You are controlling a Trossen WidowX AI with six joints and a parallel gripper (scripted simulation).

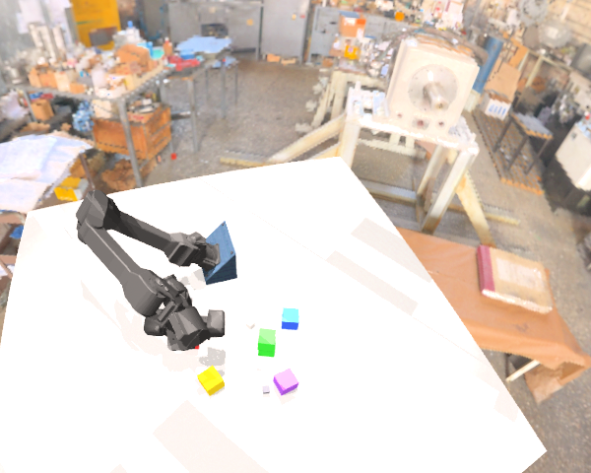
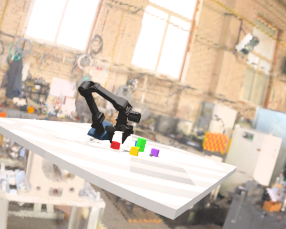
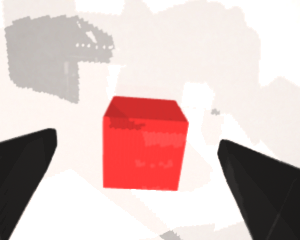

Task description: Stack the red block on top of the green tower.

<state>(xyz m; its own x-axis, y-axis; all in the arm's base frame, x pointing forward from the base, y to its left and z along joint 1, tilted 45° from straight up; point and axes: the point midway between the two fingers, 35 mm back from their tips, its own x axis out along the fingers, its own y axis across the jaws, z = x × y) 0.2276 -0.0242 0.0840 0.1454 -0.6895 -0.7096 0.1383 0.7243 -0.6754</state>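
My gripper tip is now 10 mm above the red block. Also, from my gripper tip: yellow block: 110 mm ahead, 40 mm to the left, 10 mm below; then blue block: 260 mm to the left, 20 mm behind, 10 mm below; then purple block: 210 mm to the left, 140 mm ahead, 10 mm below.
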